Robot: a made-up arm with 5 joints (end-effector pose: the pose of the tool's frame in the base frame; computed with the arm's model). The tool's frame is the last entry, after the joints. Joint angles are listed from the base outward.
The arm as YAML. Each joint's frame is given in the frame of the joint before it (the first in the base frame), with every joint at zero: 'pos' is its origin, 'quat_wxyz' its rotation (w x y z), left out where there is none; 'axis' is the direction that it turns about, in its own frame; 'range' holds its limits. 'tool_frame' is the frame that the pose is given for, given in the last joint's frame.
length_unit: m
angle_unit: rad
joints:
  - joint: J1
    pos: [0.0, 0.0, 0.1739]
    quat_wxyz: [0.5, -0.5, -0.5, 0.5]
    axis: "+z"
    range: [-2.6, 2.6]
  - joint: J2
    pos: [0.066, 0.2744, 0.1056]
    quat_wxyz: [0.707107, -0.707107, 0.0, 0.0]
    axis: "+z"
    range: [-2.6, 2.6]
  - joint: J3
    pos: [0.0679, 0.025, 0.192]
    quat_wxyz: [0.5, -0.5, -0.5, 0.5]
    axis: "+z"
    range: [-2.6, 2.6]
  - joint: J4
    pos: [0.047, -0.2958, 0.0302]
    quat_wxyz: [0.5, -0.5, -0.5, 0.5]
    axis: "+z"
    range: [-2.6, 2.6]
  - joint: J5
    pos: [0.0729, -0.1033, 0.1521]
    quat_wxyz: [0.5, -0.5, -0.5, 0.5]
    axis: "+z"
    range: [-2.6, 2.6]
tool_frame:
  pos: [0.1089, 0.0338, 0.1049]
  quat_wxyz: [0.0, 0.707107, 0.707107, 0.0]
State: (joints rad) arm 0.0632 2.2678 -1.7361 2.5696 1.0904
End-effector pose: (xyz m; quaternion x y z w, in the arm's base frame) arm 0.0900 0.1314 -0.2718 -0.4183 0.5149 -0.2768 0.6952
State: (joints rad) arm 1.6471 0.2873 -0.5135 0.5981 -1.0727
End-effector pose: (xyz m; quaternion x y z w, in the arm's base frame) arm -0.3814 -0.6553 0.0741 -0.6523 0.5602 0.0175 0.5103
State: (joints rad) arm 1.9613 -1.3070 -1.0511 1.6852 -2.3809
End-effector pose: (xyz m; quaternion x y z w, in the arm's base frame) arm -0.1792 -0.2852 0.4149 -0.2149 -0.7201 0.2605 0.6061
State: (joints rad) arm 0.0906 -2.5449 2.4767 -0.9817 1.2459
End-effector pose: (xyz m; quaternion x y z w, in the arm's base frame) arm -0.3279 0.1926 0.0075 -0.7421 -0.4352 -0.5097 0.0067
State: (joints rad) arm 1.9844 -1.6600 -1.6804 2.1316 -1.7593
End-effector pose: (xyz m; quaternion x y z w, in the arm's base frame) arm -0.1506 -0.1716 0.3482 -0.2687 -0.4048 0.2001 0.8508
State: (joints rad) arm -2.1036 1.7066 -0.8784 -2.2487 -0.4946
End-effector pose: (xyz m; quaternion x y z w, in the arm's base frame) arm -0.0133 0.3034 0.7232 -0.3539 -0.1473 0.8265 0.4123
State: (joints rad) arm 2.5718 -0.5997 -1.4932 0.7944 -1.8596
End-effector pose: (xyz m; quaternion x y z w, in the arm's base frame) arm -0.2691 -0.0478 0.4604 0.0595 0.8857 -0.4422 0.1279
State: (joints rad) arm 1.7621 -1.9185 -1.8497 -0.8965 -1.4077
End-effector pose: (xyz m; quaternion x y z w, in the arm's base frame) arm -0.0450 -0.1301 0.3921 -0.1823 0.9263 -0.2239 0.2419
